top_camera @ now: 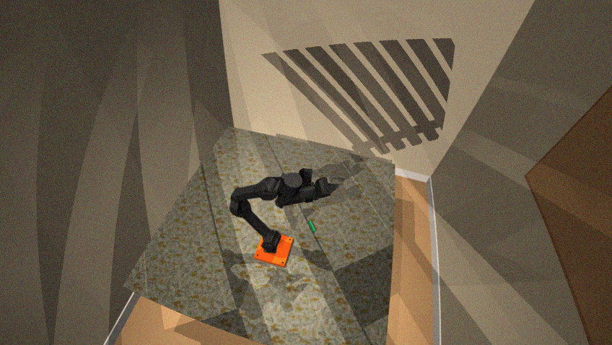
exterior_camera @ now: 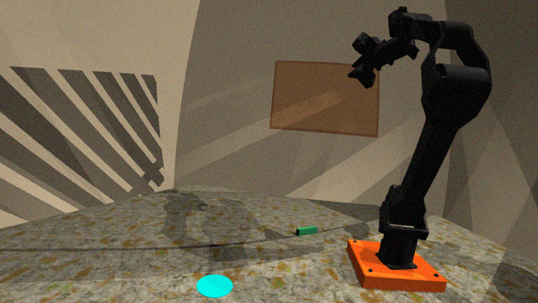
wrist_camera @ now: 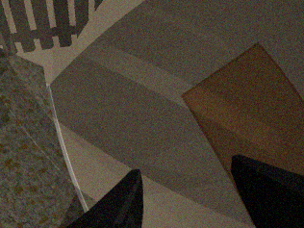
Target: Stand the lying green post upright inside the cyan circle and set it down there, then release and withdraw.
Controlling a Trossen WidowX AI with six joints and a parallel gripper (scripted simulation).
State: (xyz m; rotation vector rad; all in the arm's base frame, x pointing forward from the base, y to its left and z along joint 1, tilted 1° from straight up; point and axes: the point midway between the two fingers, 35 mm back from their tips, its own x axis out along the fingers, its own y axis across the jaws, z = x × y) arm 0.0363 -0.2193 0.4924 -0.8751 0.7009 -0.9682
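Now: the green post 110 mm ahead of my gripper tip, 40 mm to the left of it and 510 mm below it. Round my gripper tip: cyan circle 310 mm ahead, 310 mm to the left, 520 mm below.
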